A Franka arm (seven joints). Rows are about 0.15 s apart.
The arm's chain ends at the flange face. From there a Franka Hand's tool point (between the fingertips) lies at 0.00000 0.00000 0.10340 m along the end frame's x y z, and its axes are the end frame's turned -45 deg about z.
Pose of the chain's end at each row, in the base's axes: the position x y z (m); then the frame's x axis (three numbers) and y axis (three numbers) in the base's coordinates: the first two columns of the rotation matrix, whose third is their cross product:
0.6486, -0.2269, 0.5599, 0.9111, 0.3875, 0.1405, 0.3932, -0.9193, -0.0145
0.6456, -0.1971, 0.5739, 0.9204, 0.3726, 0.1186, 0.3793, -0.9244, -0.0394
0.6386, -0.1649, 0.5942, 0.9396, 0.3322, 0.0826, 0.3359, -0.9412, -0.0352
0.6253, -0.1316, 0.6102, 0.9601, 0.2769, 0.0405, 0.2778, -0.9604, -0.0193
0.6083, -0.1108, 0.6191, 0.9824, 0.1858, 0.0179, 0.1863, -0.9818, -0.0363
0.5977, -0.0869, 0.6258, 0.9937, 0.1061, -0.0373, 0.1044, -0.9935, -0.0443
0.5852, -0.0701, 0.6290, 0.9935, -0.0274, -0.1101, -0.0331, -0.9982, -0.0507
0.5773, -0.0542, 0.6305, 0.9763, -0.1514, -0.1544, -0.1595, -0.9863, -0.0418
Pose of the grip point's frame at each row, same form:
0.6614, -0.2198, 0.4575, 0.3662, 0.9240, 0.1096, 0.9223, -0.3760, 0.0891
0.6554, -0.1887, 0.4713, 0.3826, 0.9171, 0.1117, 0.9190, -0.3902, 0.0560
0.6454, -0.1586, 0.4912, 0.4269, 0.9004, 0.0833, 0.9019, -0.4306, 0.0335
0.6288, -0.1285, 0.5069, 0.4825, 0.8749, 0.0423, 0.8753, -0.4833, 0.0150
0.6094, -0.1068, 0.5158, 0.5629, 0.8256, 0.0383, 0.8264, -0.5629, -0.0130
0.5934, -0.0828, 0.5226, 0.6288, 0.7775, 0.0049, 0.7765, -0.6275, -0.0577
0.5740, -0.0645, 0.5264, 0.7259, 0.6865, -0.0420, 0.6791, -0.7252, -0.1137
0.5622, -0.0474, 0.5284, 0.8031, 0.5904, -0.0796, 0.5776, -0.8045, -0.1387

